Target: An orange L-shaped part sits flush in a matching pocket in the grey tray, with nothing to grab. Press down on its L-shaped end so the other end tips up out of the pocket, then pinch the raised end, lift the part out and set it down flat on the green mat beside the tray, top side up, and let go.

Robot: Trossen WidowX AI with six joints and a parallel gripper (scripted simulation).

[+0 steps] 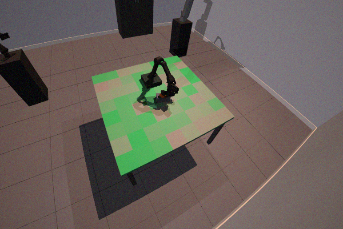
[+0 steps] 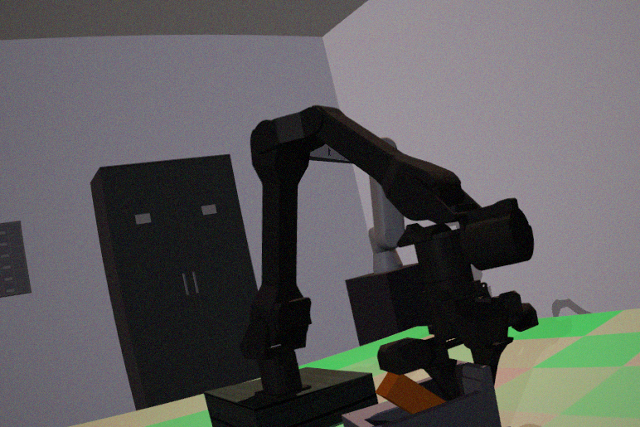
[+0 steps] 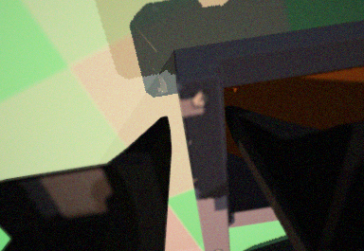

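The orange L-shaped part lies 50 mm to the right of my gripper tip, 20 mm behind it and 10 mm above it.
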